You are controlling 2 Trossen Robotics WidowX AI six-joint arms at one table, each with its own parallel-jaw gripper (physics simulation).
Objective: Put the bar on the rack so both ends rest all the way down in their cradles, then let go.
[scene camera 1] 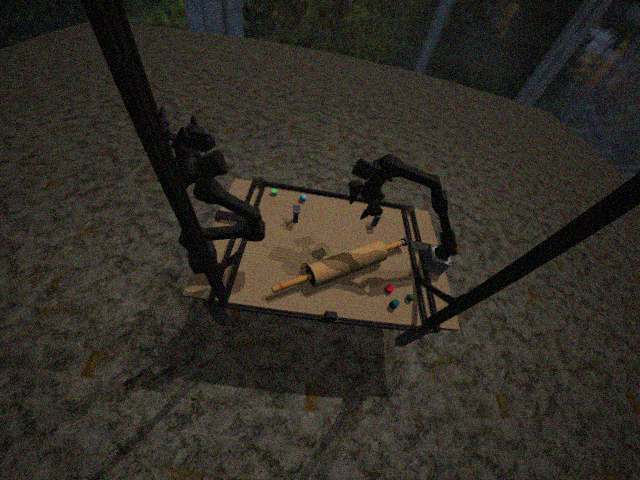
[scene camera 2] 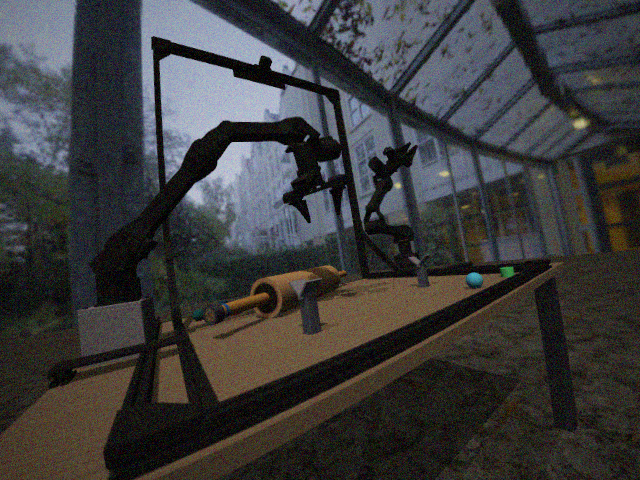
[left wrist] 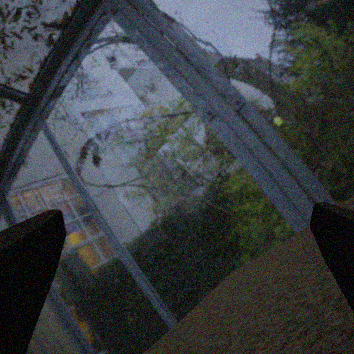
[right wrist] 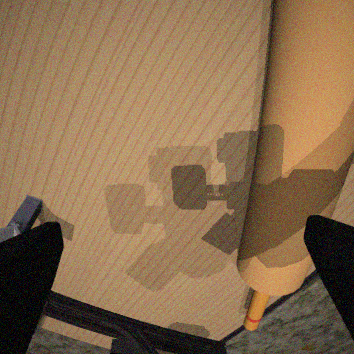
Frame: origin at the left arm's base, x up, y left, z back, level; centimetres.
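Where they show: left gripper, between the fingertips: (scene camera 1: pixel 177 112) (scene camera 2: pixel 413 143) (left wrist: pixel 191 219); right gripper, between the fingertips: (scene camera 1: pixel 355 211) (scene camera 2: pixel 323 219) (right wrist: pixel 185 232); left arm's base, origin of its link: (scene camera 2: pixel 405 254); right arm's base, origin of its link: (scene camera 1: pixel 441 254) (scene camera 2: pixel 119 302).
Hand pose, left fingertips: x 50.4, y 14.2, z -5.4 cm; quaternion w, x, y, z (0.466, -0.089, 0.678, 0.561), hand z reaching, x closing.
Each offset is from my left fingertips to the top centre of the thing.
The bar (scene camera 1: pixel 346 264) (scene camera 2: pixel 323 277) (right wrist: pixel 310 75), like a rolling pin with a thick wooden body and thin orange handles, lies on the table, diagonal in scene camera 1. The rack is two separate grey posts with forked cradles: one post @(dx -52.8, dy +1.4, dz -40.6 cm) (scene camera 1: pixel 295 214) (scene camera 2: pixel 422 274), the other post @(dx -52.8, dy -10.0, dz -83.3 cm) (scene camera 2: pixel 311 312) nearer in scene camera 2. The bar is apart from both cradles, which are empty. My right gripper (scene camera 2: pixel 324 217) (right wrist: pixel 185 232) is open and empty, high above the table, pointing down. My left gripper (scene camera 2: pixel 412 146) (left wrist: pixel 191 219) is open and empty, raised and pointing away from the table.
A red ball @(dx -57.3, dy -48.3, dz -71.6 cm) (scene camera 1: pixel 389 288) and two teal objects @(dx -55.8, dy -55.8, dz -69.9 cm) (scene camera 1: pixel 394 303) @(dx -56.4, dy -55.2, dz -79.2 cm) (scene camera 1: pixel 409 298) lie beside the bar. A blue ball @(dx -55.9, dy +15.3, dz -48.8 cm) (scene camera 1: pixel 303 197) (scene camera 2: pixel 474 280) and a green object @(dx -57.3, dy +23.5, dz -34.0 cm) (scene camera 1: pixel 273 191) (scene camera 2: pixel 507 271) are near the far edge in scene camera 1. A black frame (scene camera 2: pixel 159 129) stands over the table.
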